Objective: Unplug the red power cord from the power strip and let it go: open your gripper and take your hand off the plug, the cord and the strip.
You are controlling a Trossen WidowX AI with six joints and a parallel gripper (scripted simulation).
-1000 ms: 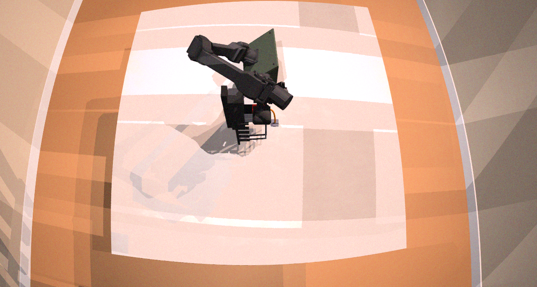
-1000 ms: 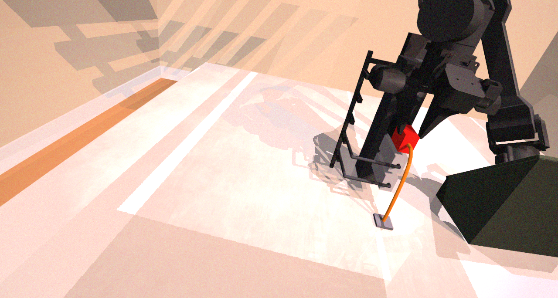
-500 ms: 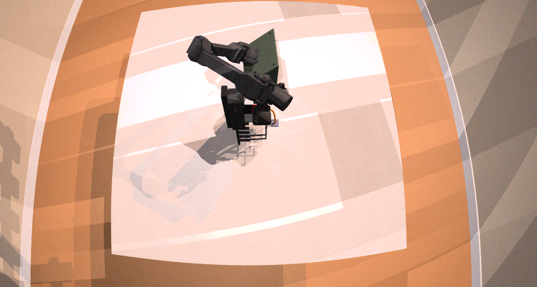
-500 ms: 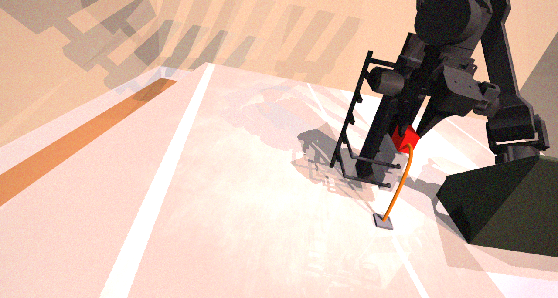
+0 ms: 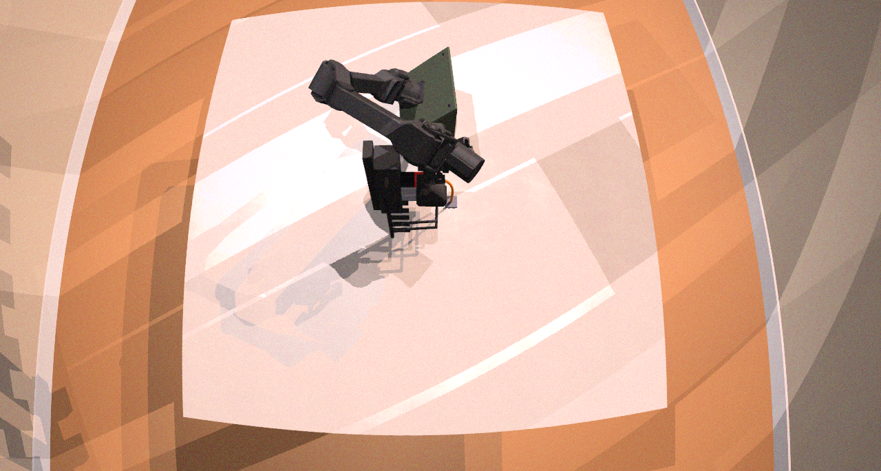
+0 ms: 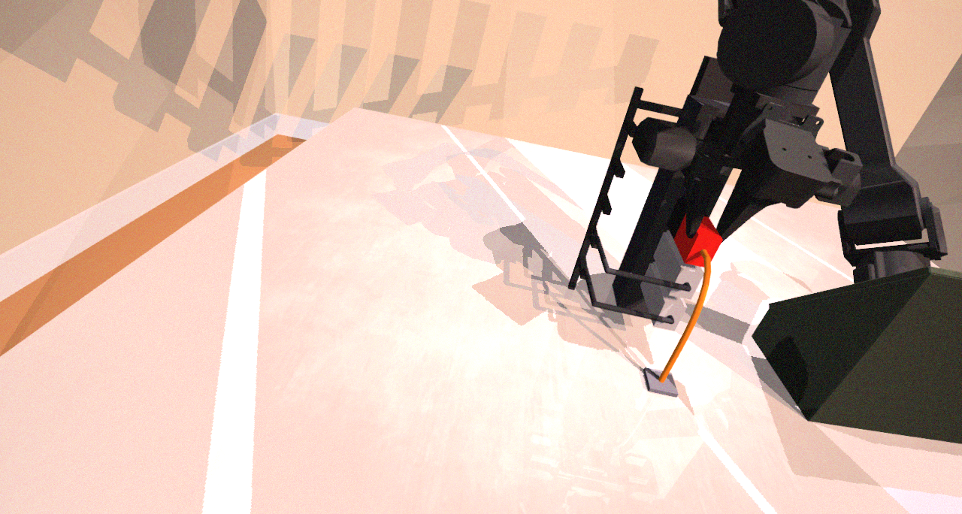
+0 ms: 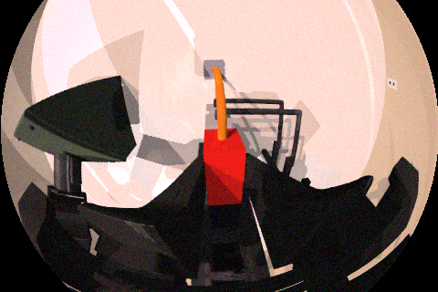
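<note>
My gripper tip is now 30 mm to the left of the red plug.
</note>
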